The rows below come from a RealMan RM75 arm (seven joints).
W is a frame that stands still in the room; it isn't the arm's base.
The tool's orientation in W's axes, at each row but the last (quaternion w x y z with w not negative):
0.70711 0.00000 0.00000 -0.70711
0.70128 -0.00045 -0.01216 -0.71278
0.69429 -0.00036 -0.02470 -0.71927
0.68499 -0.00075 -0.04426 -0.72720
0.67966 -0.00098 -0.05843 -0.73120
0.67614 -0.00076 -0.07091 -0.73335
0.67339 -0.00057 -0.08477 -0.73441
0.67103 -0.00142 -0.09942 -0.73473
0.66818 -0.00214 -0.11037 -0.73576
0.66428 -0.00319 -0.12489 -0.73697
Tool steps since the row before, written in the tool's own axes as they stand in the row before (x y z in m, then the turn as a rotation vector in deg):
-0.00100 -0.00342 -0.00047 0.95 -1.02 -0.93
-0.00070 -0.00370 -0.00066 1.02 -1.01 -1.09
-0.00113 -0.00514 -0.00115 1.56 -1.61 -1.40
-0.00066 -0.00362 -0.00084 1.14 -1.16 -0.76
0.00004 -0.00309 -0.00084 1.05 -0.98 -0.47
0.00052 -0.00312 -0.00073 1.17 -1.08 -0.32
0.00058 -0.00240 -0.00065 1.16 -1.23 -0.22
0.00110 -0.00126 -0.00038 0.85 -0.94 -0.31
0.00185 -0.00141 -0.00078 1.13 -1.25 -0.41
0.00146 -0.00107 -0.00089 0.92 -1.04 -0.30
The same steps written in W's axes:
-0.00342 0.00100 -0.00047 -1.02 -0.95 -0.93
-0.00368 0.00075 -0.00073 -1.01 -1.02 -1.09
-0.00505 0.00127 -0.00137 -1.62 -1.55 -1.40
-0.00352 0.00081 -0.00111 -1.18 -1.12 -0.76
-0.00301 0.00010 -0.00109 -1.02 -1.02 -0.46
-0.00307 -0.00036 -0.00099 -1.14 -1.11 -0.31
-0.00235 -0.00047 -0.00087 -1.30 -1.08 -0.24
-0.00130 -0.00104 -0.00041 -0.97 -0.81 -0.32
-0.00147 -0.00183 -0.00071 -1.29 -1.07 -0.43
-0.00108 -0.00150 -0.00081 -1.08 -0.87 -0.32

